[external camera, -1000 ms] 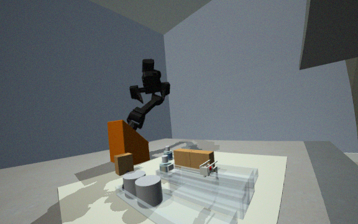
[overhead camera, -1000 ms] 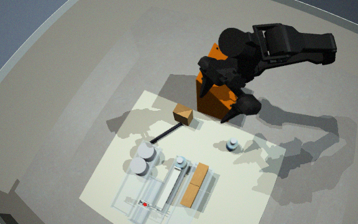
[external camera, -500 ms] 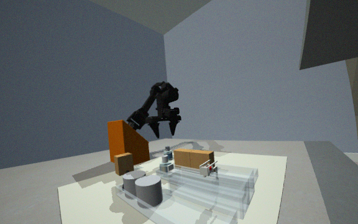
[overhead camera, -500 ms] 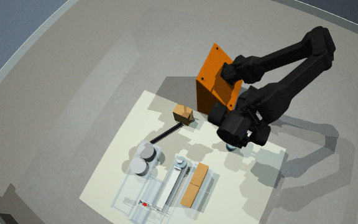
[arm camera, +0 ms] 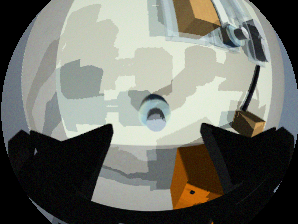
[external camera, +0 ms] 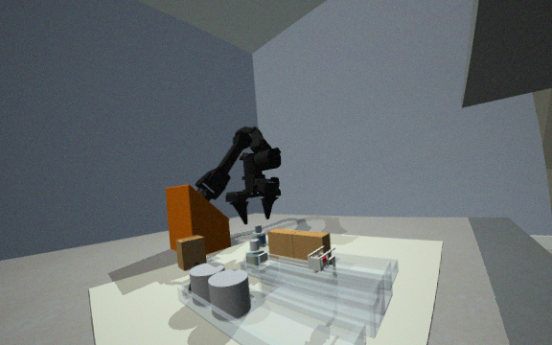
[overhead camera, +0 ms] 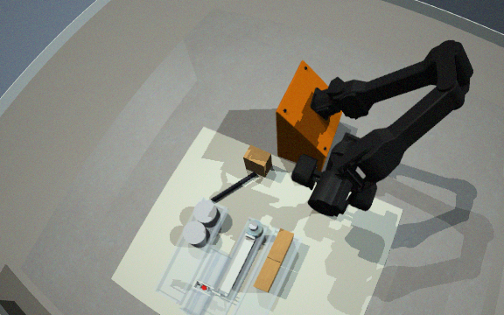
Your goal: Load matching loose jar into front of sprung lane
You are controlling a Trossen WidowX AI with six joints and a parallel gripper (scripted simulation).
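Right now my gripper tip is 20 cm to the left of the brown box, 5 cm past it and 4 cm above it. The rest, counted from my gripper tip: clear sprung lane: 27 cm ahead, 19 cm to the right, 6 cm below.
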